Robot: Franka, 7 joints.
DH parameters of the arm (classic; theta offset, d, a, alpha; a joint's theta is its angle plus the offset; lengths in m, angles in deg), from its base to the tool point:
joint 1: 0 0.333 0 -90
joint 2: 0 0 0 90
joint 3: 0 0.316 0.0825 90
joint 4: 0 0 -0.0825 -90
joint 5: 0 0.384 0 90
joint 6: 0 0 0.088 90
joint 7: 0 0.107 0 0
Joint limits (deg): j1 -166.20..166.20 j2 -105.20..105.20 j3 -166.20..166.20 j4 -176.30..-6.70 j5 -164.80..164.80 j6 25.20..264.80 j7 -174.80..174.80
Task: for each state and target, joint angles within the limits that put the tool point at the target. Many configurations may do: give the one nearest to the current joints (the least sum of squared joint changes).
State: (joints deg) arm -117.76 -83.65 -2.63 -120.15 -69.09 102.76 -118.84
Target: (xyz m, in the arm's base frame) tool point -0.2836 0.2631 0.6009
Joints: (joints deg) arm -124.97 -94.25 -42.14 -132.15 -68.54 88.08 -118.84
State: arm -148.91 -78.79 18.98 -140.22 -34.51 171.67 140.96
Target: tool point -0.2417 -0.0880 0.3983
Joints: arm -163.59 -62.95 9.87 -176.30 -31.12 129.22 140.96
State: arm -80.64 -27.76 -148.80 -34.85 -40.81 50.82 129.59
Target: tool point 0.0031 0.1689 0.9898
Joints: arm -86.96 3.93 -156.64 -16.66 -45.97 34.22 129.59
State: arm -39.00 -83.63 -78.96 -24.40 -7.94 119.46 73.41
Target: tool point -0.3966 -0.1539 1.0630
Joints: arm -20.40 -33.85 -62.67 -32.63 -6.60 129.08 73.41
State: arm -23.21 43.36 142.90 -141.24 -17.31 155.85 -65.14
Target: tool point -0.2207 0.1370 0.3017
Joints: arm -11.63 46.67 150.65 -176.30 -14.50 128.31 -65.14
